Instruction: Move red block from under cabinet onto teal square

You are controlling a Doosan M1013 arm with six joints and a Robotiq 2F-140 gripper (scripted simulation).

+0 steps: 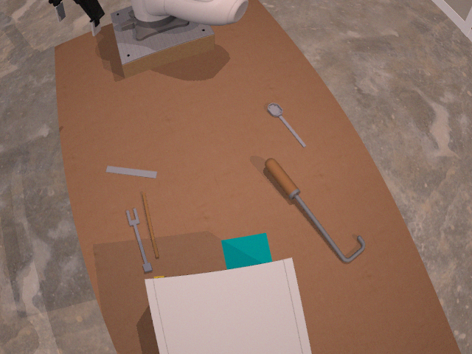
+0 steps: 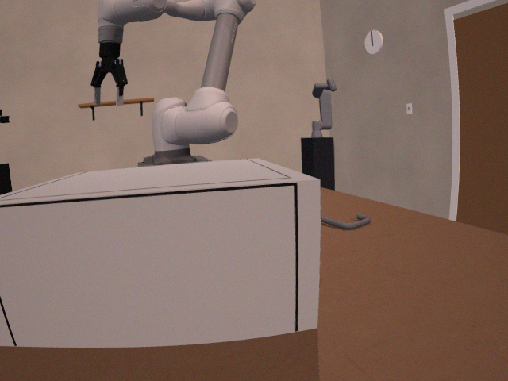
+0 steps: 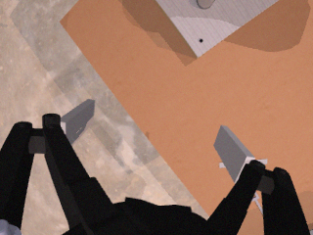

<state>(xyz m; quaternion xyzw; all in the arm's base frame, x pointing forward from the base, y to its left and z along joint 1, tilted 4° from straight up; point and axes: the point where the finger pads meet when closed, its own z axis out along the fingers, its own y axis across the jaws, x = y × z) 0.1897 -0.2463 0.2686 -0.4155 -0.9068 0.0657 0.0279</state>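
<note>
My gripper is now 580 mm short of the long hook tool, 450 mm to the right of it and 320 mm above it. The rest, counted from my hand: grey fork-ended tool: 500 mm ahead, 330 mm below, 10 mm to the left; then grey flat bar: 340 mm below, 310 mm ahead, 40 mm to the left; then thin wooden stick: 470 mm ahead, 330 mm below, 50 mm to the left.
</note>
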